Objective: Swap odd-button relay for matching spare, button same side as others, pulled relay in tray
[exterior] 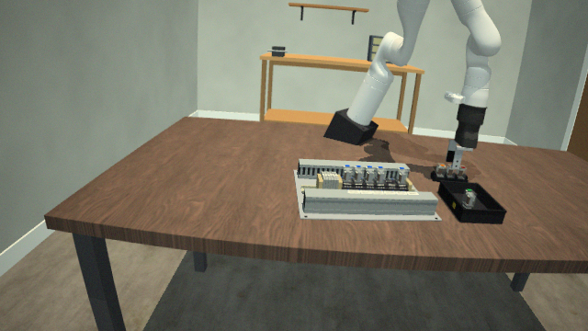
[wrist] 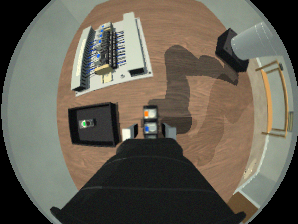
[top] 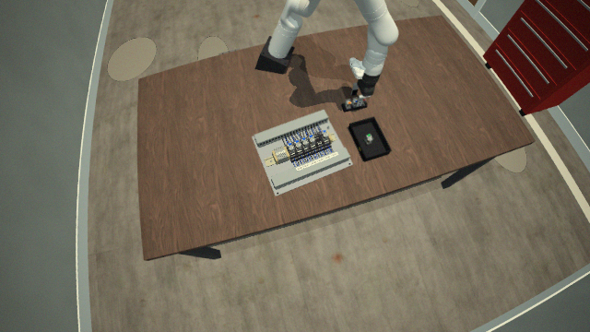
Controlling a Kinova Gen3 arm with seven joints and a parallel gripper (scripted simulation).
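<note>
Right now my hand is 60 mm above the black stand. From my hand the other things lie so: black tray 170 mm ahead, 50 mm below; then grey relay 180 mm ahead, 40 mm below, 10 mm to the right.
</note>
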